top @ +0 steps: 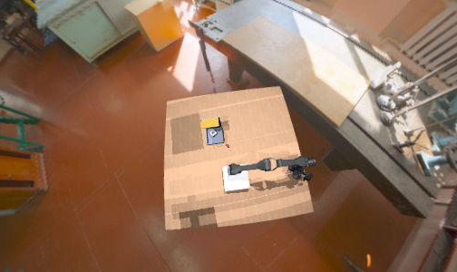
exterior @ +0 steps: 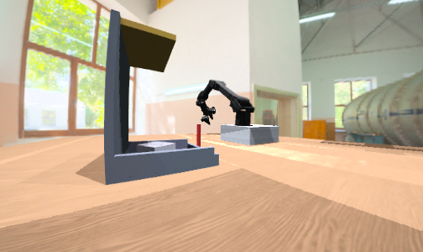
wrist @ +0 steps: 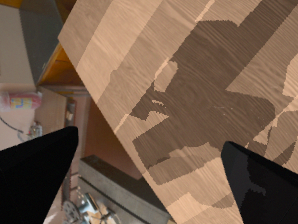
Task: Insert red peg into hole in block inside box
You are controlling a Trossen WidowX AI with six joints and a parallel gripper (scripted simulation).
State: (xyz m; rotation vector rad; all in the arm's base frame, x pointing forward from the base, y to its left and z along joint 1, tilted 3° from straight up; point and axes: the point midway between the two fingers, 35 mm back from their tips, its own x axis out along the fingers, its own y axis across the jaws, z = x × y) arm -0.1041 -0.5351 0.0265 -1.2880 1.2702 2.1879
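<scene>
Now: the red peg 56 cm to the left of my gripper tip, 35 cm ahead of it and 7 cm below it. Round my gripper tip: back wall 69 cm to the left, 56 cm ahead, 1 cm above; then yellow-brown roof 68 cm to the left, 51 cm ahead, 12 cm above.
</scene>
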